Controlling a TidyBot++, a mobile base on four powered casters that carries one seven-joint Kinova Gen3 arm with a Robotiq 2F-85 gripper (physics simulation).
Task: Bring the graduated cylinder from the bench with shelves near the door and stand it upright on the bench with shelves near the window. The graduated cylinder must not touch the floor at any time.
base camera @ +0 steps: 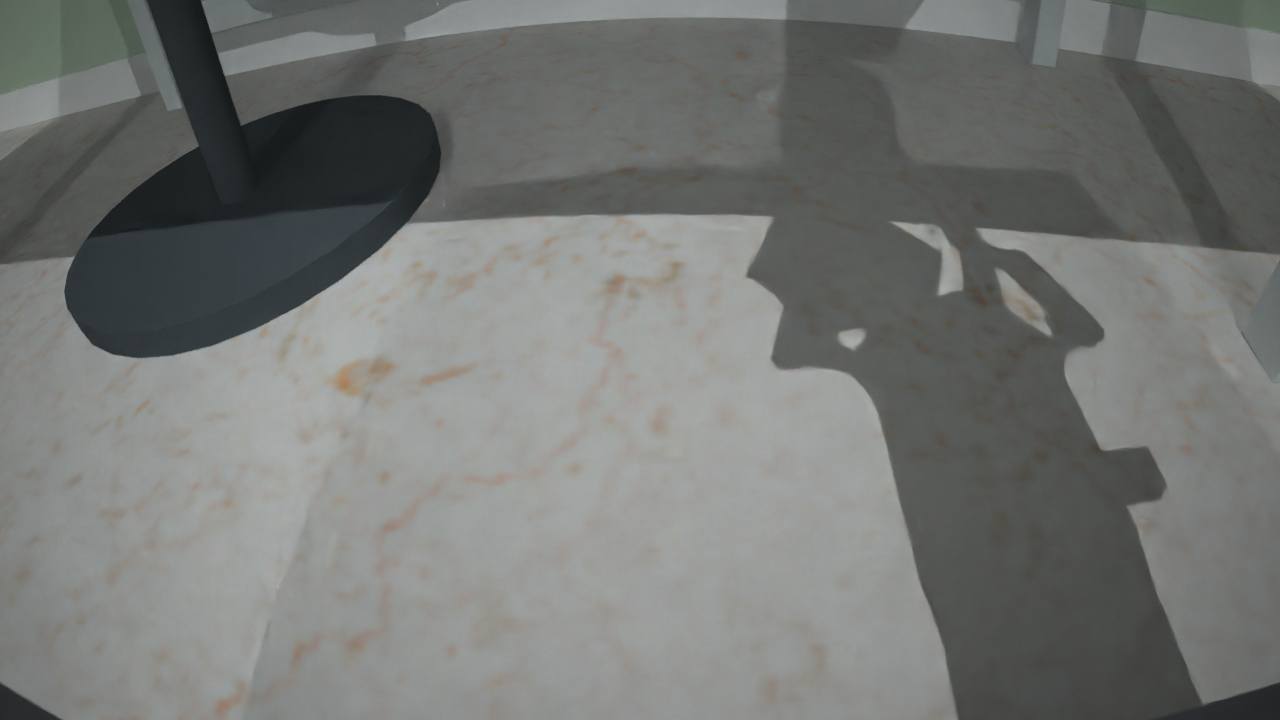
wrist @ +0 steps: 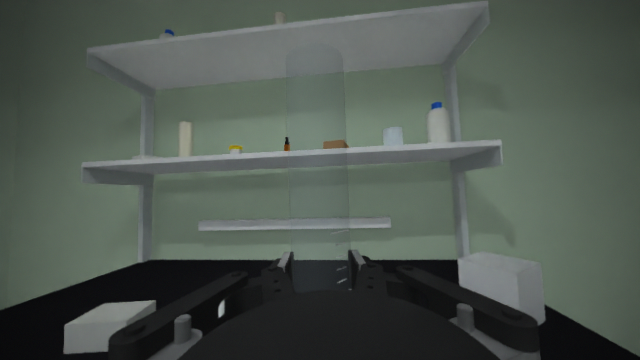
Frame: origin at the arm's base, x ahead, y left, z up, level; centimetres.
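Where they show: gripper, fingertip midpoint: (wrist: 321,263).
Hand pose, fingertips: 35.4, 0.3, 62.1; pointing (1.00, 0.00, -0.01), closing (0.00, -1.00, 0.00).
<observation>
Things, the pixels of their top centre, and the offset from my fingertips, as dx, dy, dz. Level surfaces: height alone.
- clear graduated cylinder, middle of its top: (wrist: 314,65) -1.2, +0.0, +15.3
- bench with a black top, its level: dz -25.6
- white box, middle of its top: (wrist: 114,311) +32.6, +47.1, -19.8
- larger white block, middle of its top: (wrist: 497,260) +35.1, -43.5, -12.6
- round dark stool base, middle of its top: (base camera: 240,191) +37.8, +44.4, -98.8
In the wrist view a clear graduated cylinder (wrist: 318,200) rises upright from between the fingertips, with short white marks near its lower part. My gripper (wrist: 321,263) is shut on it. Behind it is a bench with a black top (wrist: 210,280) and white shelves (wrist: 225,161) against a green wall. The cylinder's base is hidden behind the gripper body. Which of the two benches this is, I cannot tell. In the base camera view the cylinder and the gripper do not show; a shadow of the arm falls on the floor.
A white box (wrist: 107,325) is at the left on the black top, and a larger white block (wrist: 500,285) at the right. Bottles and small containers stand on the shelves. In the base camera view a round dark stool base (base camera: 223,277) stands on the floor at the left, and bench legs (base camera: 1045,35) stand behind.
</observation>
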